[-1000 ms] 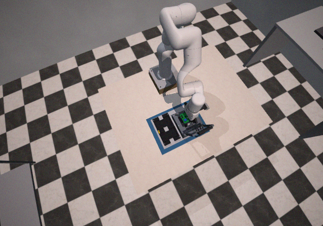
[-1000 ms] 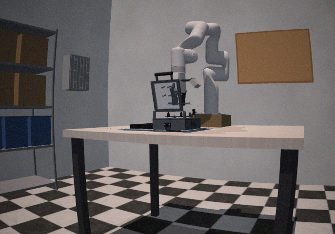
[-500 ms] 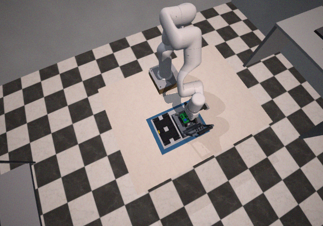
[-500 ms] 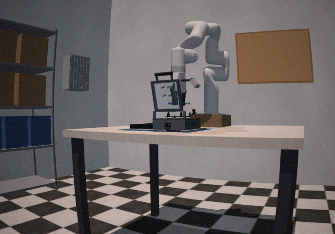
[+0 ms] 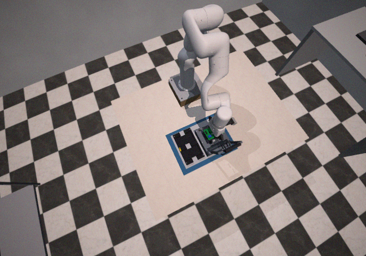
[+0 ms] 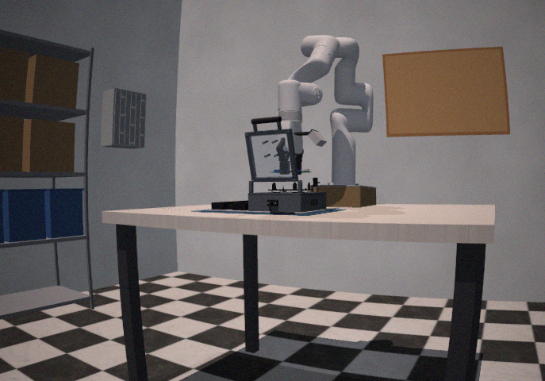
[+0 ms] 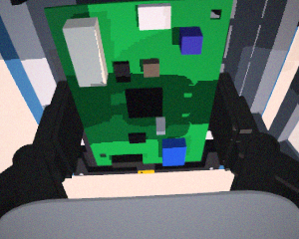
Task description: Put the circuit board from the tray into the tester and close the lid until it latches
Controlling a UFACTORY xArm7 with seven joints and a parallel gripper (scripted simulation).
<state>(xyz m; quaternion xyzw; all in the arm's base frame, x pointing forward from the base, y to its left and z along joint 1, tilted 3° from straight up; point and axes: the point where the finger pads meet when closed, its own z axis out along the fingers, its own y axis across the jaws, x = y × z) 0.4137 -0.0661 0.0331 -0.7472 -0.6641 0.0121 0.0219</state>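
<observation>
My gripper is now 70 mm to the right of the latch hook, 50 mm past it and 40 mm above it. The rest, counted from my hand: tester lid: 120 mm ahead, 60 mm above, 10 mm to the right; then green circuit board: right at my hand.
</observation>
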